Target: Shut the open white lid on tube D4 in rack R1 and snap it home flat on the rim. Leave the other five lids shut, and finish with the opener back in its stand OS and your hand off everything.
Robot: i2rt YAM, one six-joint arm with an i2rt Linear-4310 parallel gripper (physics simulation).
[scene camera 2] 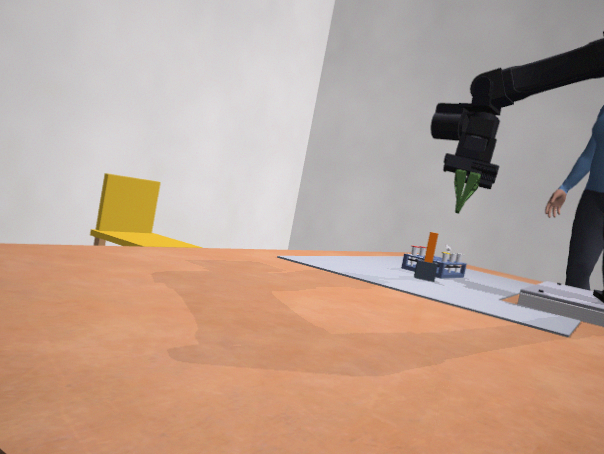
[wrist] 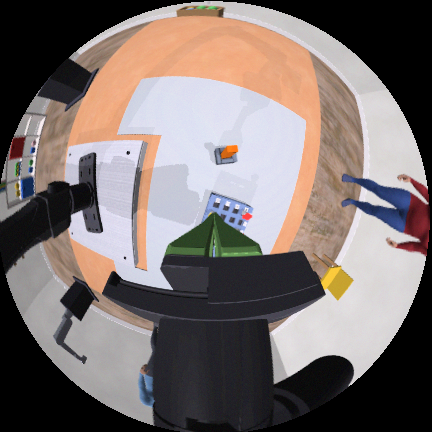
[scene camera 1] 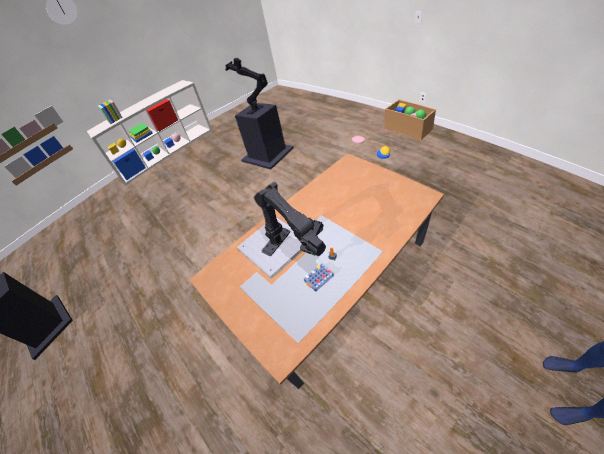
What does my gripper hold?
Nothing.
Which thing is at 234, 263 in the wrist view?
My gripper.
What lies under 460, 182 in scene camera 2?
My gripper.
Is my gripper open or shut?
Shut.
